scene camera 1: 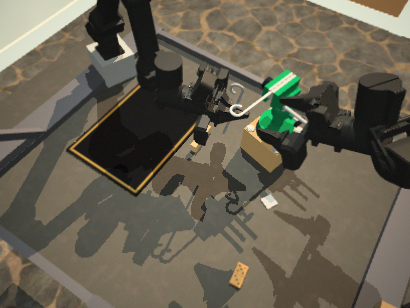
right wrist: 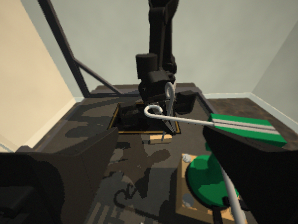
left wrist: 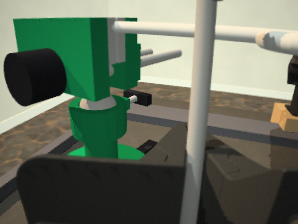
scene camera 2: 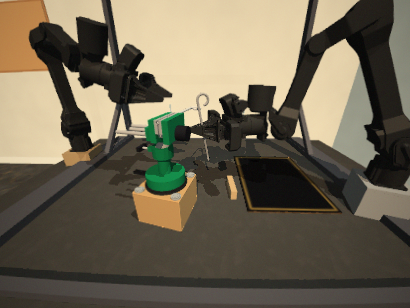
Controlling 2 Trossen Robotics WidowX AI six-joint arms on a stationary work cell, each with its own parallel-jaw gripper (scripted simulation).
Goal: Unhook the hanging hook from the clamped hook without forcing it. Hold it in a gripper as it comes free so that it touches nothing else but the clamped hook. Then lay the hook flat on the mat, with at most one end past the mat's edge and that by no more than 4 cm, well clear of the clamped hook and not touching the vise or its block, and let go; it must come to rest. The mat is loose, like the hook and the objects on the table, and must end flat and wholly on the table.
Labels:
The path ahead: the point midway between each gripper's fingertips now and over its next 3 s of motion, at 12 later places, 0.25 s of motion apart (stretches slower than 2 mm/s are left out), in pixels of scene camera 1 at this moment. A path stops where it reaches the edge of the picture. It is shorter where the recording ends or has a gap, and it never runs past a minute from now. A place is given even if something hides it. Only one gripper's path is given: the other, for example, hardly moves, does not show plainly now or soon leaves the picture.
My left gripper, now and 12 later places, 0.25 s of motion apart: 249,115; 243,111; 237,105; 231,100; 230,98; 229,98; 229,98; 226,102; 220,107; 214,112; 206,115; 200,118; 194,120

